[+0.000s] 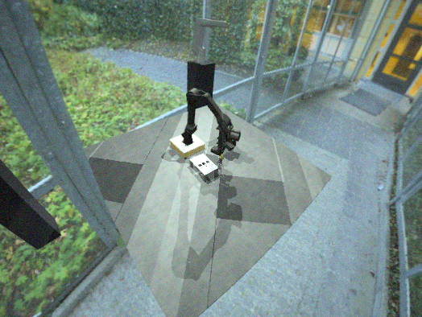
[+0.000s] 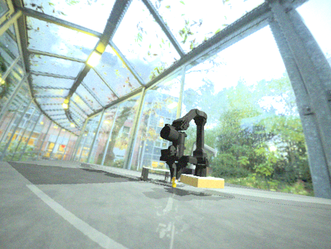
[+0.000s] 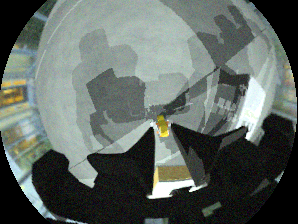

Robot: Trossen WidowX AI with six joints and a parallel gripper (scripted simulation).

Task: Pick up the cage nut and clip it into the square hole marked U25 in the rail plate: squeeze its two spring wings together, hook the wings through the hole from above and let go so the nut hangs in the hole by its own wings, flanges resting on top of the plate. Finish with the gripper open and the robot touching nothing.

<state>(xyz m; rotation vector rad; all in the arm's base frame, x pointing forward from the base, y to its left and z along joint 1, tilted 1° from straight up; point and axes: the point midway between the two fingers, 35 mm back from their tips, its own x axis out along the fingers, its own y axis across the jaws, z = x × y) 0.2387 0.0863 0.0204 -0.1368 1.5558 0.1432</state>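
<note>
Now: gripper tip 1 cm above the yellow cage nut. Also, from my gripper tip: label strip 17 cm to the right, 3 cm ahead, 3 cm above.
</note>
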